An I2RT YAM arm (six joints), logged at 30 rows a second.
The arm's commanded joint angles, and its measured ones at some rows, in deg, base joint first. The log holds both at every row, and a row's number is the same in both.
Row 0, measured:
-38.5 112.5 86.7 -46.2 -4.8 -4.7
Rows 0 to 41, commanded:
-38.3 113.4 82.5 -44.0 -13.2 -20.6
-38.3 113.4 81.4 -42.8 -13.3 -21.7
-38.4 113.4 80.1 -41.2 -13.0 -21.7
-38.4 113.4 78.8 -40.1 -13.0 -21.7
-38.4 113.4 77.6 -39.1 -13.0 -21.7
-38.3 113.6 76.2 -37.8 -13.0 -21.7
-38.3 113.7 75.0 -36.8 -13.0 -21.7
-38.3 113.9 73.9 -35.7 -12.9 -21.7
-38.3 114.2 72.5 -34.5 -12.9 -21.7
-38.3 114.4 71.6 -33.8 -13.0 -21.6
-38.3 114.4 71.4 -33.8 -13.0 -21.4
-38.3 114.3 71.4 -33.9 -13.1 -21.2
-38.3 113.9 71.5 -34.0 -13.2 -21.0
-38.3 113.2 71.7 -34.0 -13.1 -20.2
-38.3 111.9 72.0 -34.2 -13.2 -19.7
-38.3 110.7 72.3 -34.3 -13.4 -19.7
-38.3 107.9 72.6 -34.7 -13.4 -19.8
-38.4 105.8 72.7 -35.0 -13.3 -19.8
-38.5 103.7 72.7 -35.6 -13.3 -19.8
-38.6 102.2 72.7 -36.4 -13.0 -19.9
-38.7 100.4 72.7 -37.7 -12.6 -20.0
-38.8 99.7 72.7 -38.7 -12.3 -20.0
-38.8 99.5 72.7 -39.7 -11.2 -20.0
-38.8 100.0 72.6 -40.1 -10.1 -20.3
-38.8 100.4 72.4 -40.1 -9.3 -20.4
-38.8 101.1 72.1 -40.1 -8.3 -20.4
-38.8 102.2 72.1 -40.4 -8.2 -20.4
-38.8 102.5 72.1 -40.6 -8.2 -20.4
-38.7 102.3 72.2 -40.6 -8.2 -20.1
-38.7 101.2 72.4 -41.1 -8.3 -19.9
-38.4 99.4 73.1 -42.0 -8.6 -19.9
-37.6 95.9 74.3 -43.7 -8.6 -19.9
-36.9 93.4 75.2 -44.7 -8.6 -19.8
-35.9 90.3 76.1 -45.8 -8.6 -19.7
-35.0 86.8 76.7 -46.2 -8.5 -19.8
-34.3 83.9 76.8 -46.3 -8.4 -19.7
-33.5 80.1 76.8 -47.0 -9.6 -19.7
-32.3 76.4 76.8 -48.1 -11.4 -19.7
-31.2 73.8 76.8 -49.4 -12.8 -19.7
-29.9 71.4 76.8 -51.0 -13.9 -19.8
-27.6 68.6 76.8 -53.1 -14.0 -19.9
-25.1 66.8 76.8 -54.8 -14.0 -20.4
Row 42, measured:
-30.3 71.8 76.5 -51.0 -11.2 -19.9
